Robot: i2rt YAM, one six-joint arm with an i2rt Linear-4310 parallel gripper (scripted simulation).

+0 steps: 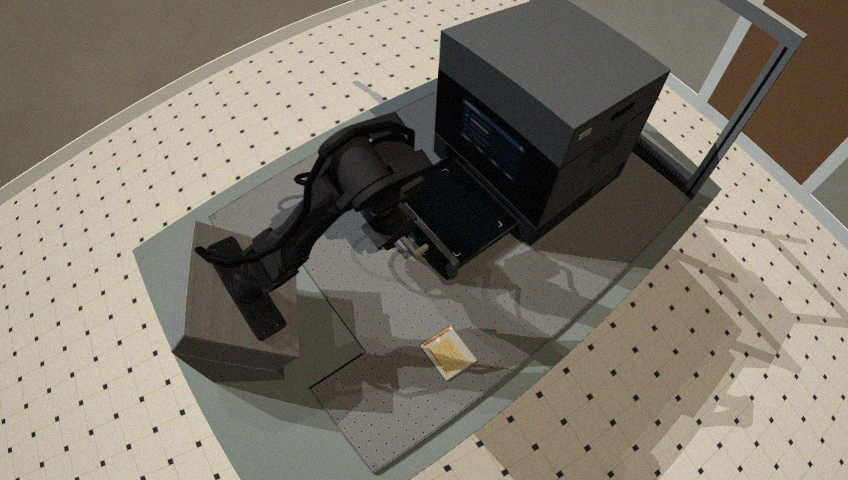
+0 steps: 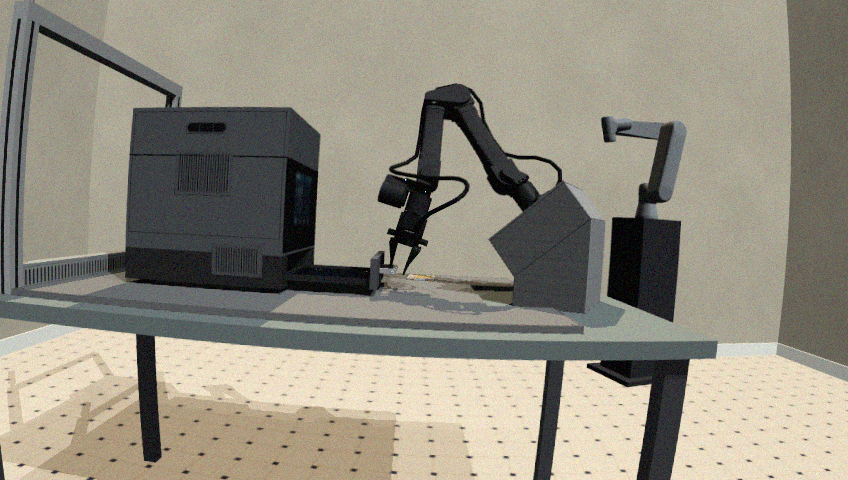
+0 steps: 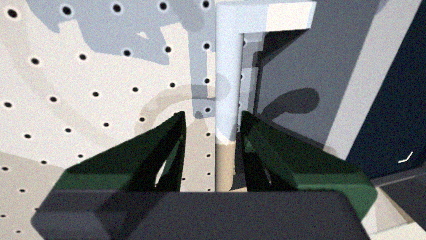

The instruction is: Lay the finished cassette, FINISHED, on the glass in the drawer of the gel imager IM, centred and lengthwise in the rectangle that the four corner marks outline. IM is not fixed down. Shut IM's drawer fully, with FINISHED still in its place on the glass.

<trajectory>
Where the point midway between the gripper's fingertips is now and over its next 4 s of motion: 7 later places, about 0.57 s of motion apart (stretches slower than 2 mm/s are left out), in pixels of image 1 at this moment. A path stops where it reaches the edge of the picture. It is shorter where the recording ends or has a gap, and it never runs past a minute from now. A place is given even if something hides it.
The gripper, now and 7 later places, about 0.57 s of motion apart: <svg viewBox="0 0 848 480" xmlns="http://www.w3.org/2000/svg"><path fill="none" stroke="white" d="M399 240L398 237L396 234L394 229L392 229L391 226L373 217L368 218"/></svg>
</trajectory>
